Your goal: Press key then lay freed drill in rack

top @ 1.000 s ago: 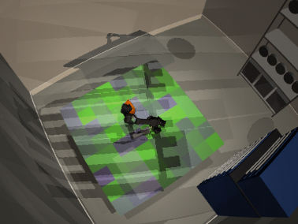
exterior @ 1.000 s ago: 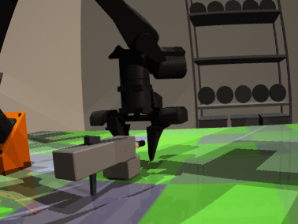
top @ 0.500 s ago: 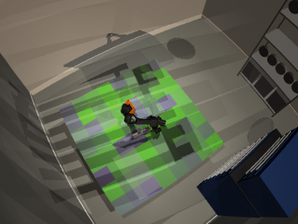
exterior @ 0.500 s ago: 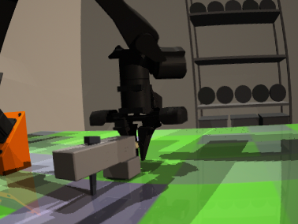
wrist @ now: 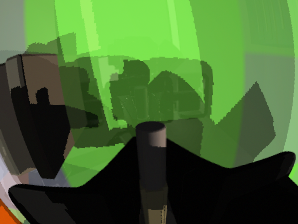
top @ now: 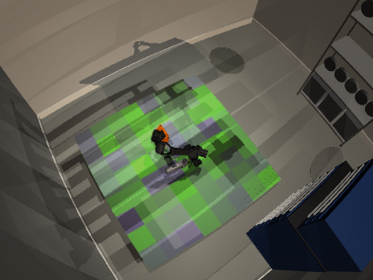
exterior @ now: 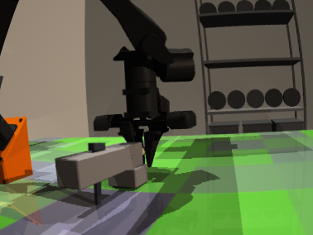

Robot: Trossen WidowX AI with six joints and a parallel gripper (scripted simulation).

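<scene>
Now: gripper tip 40 mm to the left of the drill and 40 mm below it. Round my gripper tip: rack 80 mm behind, 30 mm to the left, 10 mm above; then block 140 mm to the right, 30 mm above; then key 160 mm to the right, 40 mm above.
</scene>
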